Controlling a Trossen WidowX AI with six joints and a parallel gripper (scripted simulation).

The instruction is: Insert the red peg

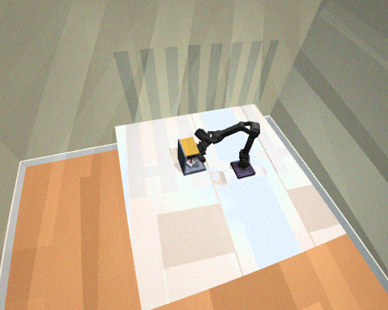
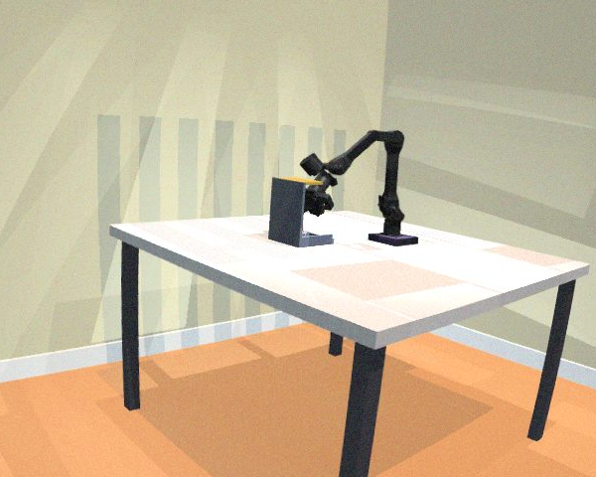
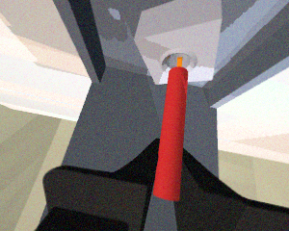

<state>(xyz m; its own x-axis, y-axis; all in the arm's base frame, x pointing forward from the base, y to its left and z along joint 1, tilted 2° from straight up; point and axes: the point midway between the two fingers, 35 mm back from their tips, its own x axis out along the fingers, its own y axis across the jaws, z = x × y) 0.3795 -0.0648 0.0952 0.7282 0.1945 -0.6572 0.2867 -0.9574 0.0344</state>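
My gripper tip is now 1 cm past the yellow roof, 1 cm to the left of it and 12 cm below it. From my gripper tip the other things lie so: red peg 3 cm behind, 1 cm to the right, 1 cm below.
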